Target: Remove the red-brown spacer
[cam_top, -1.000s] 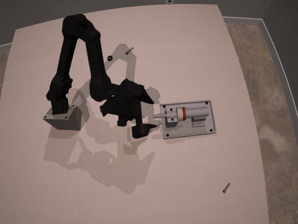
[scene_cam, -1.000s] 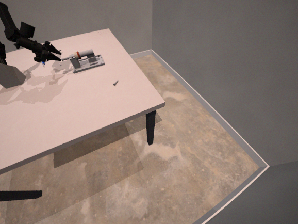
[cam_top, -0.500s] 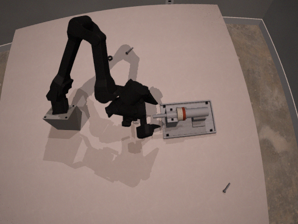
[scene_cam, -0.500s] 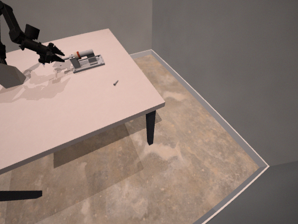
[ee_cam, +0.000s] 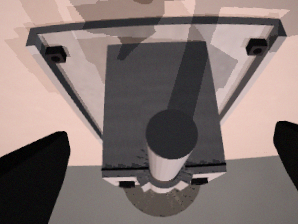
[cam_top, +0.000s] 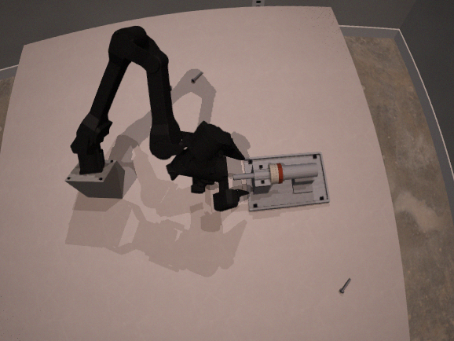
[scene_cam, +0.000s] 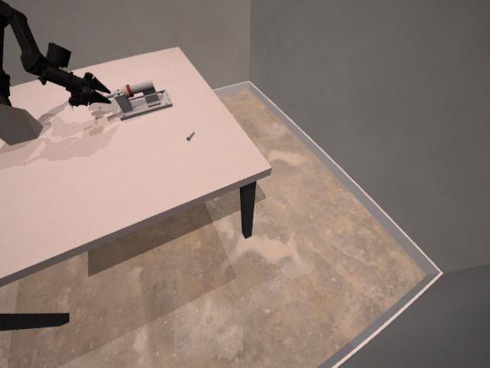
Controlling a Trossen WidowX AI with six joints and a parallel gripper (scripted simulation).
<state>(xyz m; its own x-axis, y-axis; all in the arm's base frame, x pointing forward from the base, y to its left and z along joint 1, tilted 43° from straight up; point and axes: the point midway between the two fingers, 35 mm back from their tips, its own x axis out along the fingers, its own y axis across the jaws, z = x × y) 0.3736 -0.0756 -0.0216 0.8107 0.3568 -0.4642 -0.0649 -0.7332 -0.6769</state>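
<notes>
My gripper is now 70 mm short of the grey shaft, 20 mm above it and 10 mm to the left of it. Round my hand: red-brown spacer (110 mm ahead, 20 mm below, 10 mm to the right); blue screwdriver (220 mm to the left, 190 mm behind, 90 mm below); cream spacer (90 mm ahead, 20 mm below, 10 mm to the right).
</notes>
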